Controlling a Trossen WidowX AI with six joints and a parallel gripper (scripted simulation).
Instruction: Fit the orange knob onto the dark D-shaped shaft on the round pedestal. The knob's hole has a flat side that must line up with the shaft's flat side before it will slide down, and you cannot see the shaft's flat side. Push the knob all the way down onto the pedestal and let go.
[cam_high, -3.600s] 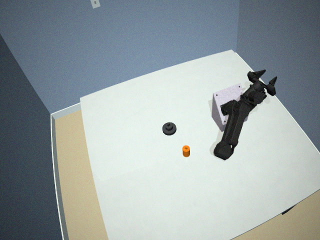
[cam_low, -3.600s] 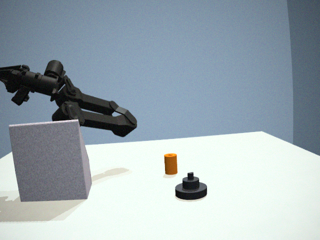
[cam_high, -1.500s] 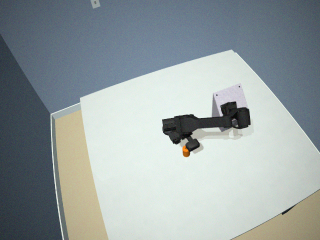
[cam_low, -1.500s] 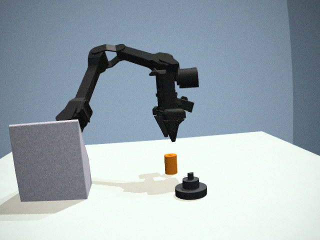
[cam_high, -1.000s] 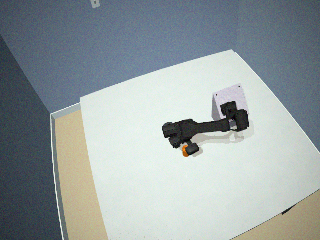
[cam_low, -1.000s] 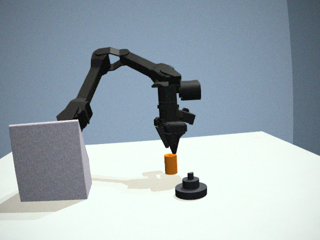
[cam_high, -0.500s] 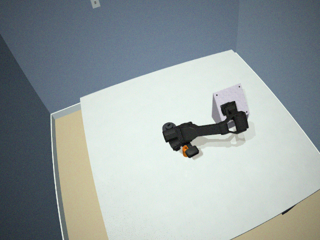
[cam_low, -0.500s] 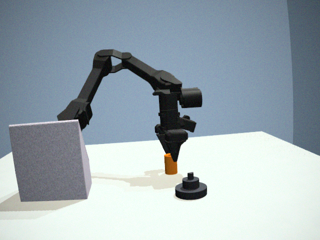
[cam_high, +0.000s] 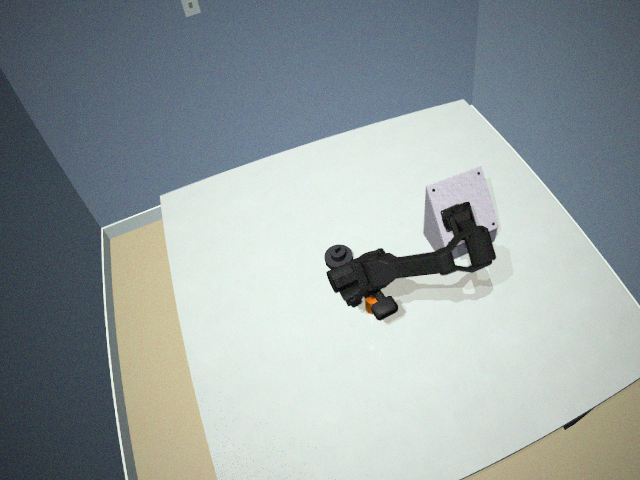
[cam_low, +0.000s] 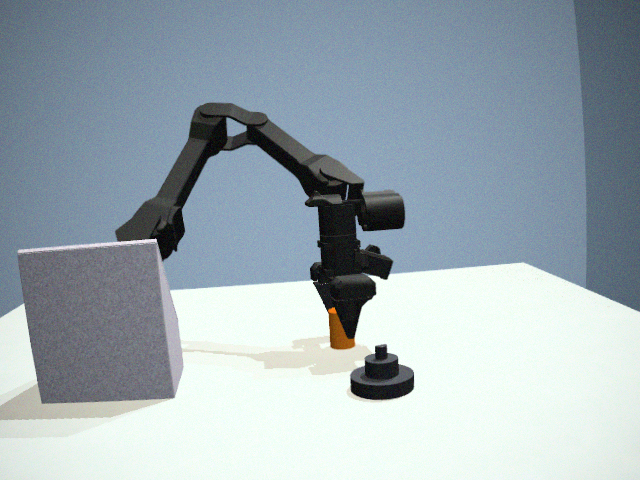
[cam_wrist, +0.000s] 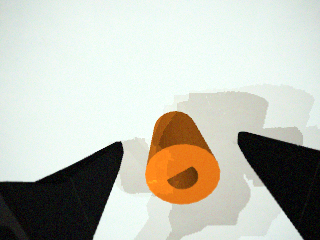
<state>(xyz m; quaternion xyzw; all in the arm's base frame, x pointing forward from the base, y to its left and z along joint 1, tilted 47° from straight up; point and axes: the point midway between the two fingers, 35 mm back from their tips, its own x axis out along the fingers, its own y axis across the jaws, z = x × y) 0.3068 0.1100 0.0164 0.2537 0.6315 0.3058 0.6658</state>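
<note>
Right now the orange knob is right at my gripper tip. Also, from my gripper tip: dark round pedestal: 2 cm ahead, 20 cm to the right, 1 cm above.
</note>
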